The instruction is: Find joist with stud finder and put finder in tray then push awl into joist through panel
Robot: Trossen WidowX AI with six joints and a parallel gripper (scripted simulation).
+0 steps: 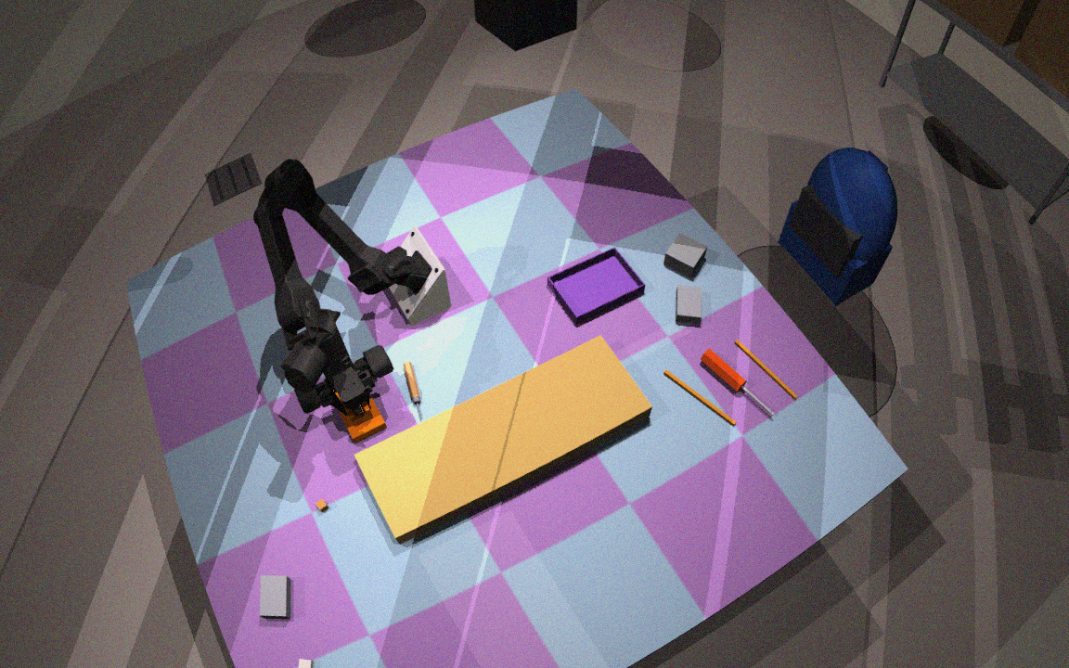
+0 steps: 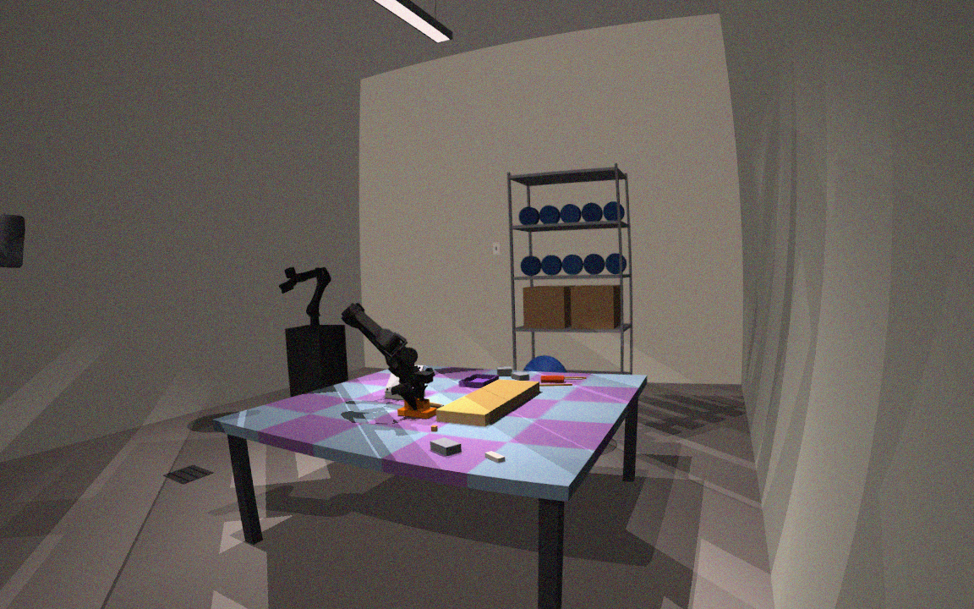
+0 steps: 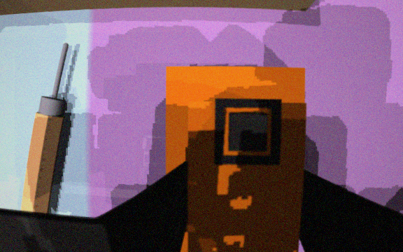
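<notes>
The awl lies 110 mm to the left of my gripper tip, 30 mm ahead of it and 20 mm below it. Also, from my gripper tip: square indicator window: 30 mm above, 20 mm ahead; then small orange cube: 150 mm to the right, 130 mm ahead, 20 mm below; then orange stud finder: 20 mm above, 10 mm ahead.
</notes>
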